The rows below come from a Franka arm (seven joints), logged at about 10 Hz.
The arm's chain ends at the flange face. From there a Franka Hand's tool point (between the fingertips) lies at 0.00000 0.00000 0.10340 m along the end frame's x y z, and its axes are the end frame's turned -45 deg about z.
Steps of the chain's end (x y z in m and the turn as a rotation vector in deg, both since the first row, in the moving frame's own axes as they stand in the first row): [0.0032, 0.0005, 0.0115, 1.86, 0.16, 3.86]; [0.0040, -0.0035, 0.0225, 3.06, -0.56, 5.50]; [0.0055, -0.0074, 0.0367, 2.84, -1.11, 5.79]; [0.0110, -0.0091, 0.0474, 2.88, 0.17, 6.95]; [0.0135, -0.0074, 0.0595, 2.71, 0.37, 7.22]
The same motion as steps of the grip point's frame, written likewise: [0.0046, 0.0005, 0.0114, 1.20, 1.43, 3.86]; [0.0087, -0.0041, 0.0223, 2.56, 1.77, 5.50]; [0.0116, -0.0063, 0.0366, 2.79, 1.22, 5.79]; [0.0183, -0.0019, 0.0473, 1.92, 2.16, 6.95]; [0.0189, 0.0016, 0.0594, 1.65, 2.18, 7.22]
